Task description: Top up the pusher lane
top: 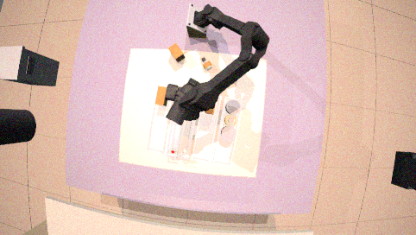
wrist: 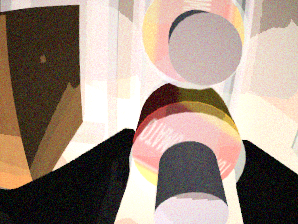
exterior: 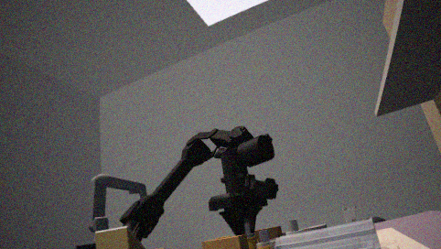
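Now: the small bottle 16 cm behind my gripper tip, 4 cm to the left of it and 4 cm below it. Round my gripper tip: red mark (22 cm ahead, 6 cm to the right, 2 cm above); then clear lane (14 cm ahead, 4 cm to the right, 4 cm below).
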